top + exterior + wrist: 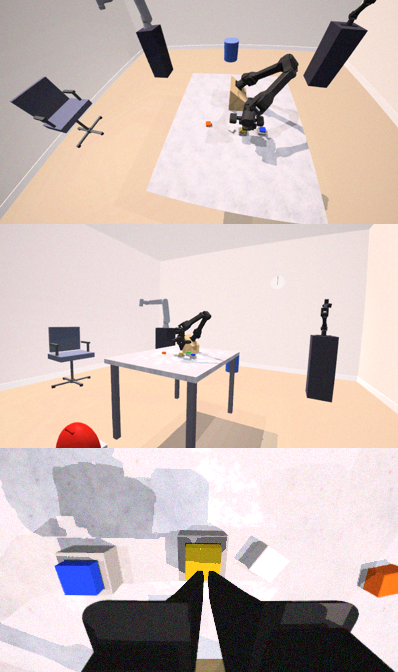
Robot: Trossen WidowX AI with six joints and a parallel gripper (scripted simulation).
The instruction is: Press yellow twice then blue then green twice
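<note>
The yellow button is 3 cm below my gripper tip. The rest, counted from my gripper tip: blue button: 2 cm behind, 12 cm to the left, 3 cm below; then white block: 1 cm behind, 7 cm to the right, 5 cm below.
</note>
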